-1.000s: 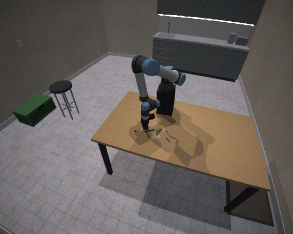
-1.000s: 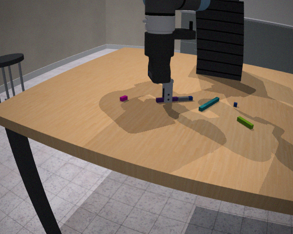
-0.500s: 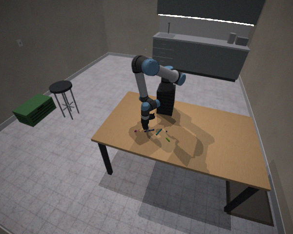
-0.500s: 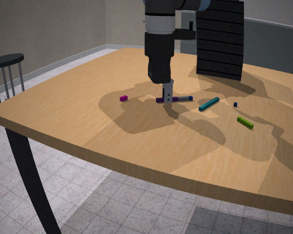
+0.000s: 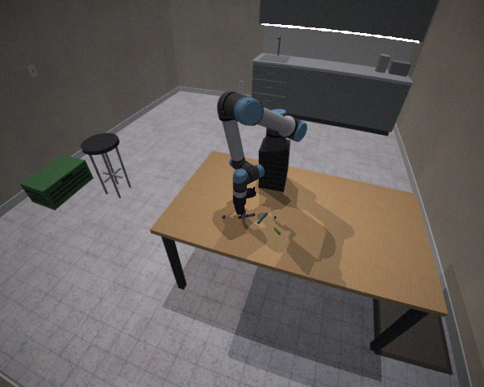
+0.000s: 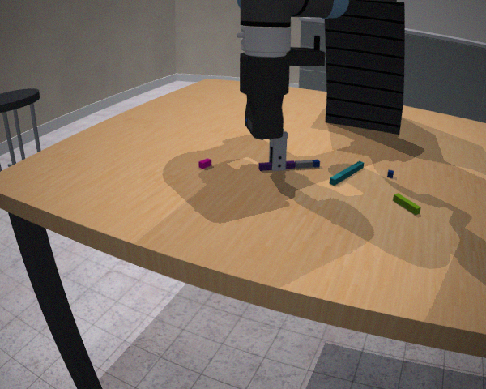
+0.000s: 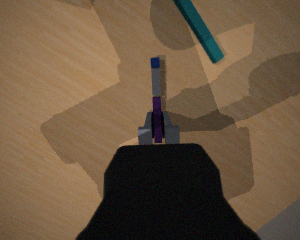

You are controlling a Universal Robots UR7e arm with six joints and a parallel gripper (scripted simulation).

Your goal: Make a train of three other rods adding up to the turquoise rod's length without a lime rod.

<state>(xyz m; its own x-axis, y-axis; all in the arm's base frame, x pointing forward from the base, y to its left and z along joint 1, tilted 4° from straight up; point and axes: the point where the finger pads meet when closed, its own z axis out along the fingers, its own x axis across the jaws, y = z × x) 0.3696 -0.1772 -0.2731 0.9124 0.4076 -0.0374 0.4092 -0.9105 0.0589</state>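
The purple rod is 10 mm below my hand. Also, from my hand: turquoise rod (120 mm to the left, 10 mm below); then grey rod (20 mm behind, 40 mm to the left, 10 mm below); then magenta rod (20 mm ahead, 120 mm to the right, 10 mm below).
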